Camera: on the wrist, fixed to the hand. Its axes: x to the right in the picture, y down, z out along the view.
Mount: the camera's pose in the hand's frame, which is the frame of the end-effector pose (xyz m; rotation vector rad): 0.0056 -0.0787 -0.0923 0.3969 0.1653 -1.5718
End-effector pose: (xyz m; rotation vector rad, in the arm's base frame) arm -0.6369 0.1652 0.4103 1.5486 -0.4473 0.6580
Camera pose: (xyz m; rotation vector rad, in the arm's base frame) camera -0.5952 0.2644 0.3541 1.6584 1.0496 -0.4019
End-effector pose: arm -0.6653 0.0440 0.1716 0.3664 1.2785 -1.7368
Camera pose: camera -0.7561 0.1245 0.1762 0.3518 -1.0088 2.4220
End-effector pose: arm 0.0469 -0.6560 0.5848 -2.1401 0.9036 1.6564
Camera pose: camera 0.1677 -0.6506 0.5955 -1.7225 -0.4467 0.4223
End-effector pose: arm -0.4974 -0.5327 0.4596 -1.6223 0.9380 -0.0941
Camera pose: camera -0.5024 -0.6111 0.5522 -1.6008 -0.4318 -1.3854
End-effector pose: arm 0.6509 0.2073 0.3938 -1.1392 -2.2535 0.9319
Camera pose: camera 0.6659 0.2118 0.5142 0.7286 -1.8511 0.4528
